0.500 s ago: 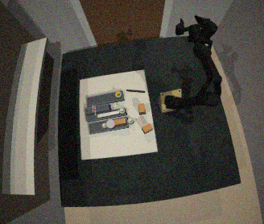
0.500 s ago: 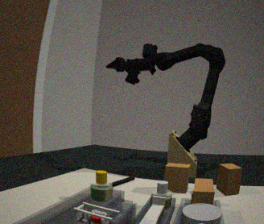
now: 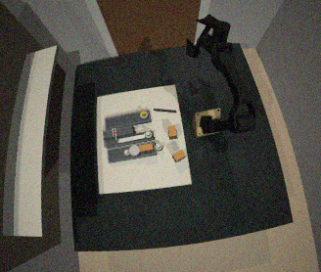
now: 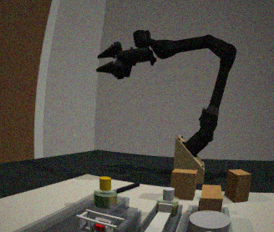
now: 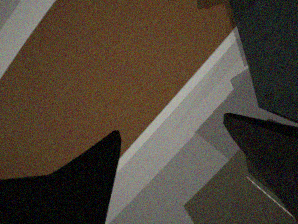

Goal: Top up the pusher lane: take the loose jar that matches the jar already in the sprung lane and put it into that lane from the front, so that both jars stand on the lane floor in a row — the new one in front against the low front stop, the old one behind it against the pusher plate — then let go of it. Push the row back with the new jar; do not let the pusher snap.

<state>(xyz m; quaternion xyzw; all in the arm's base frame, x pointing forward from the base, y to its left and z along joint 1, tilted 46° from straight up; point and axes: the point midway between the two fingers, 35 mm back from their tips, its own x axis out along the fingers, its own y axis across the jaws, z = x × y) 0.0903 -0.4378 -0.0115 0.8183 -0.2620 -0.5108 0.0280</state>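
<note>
My gripper tip is now 330 mm short of the white mat, 360 mm to the right of it and 410 mm above it. Round my gripper tip: grey disc 350 mm ahead, 460 mm to the left, 380 mm below; thin black stick 160 mm ahead, 220 mm to the left, 400 mm below.
</note>
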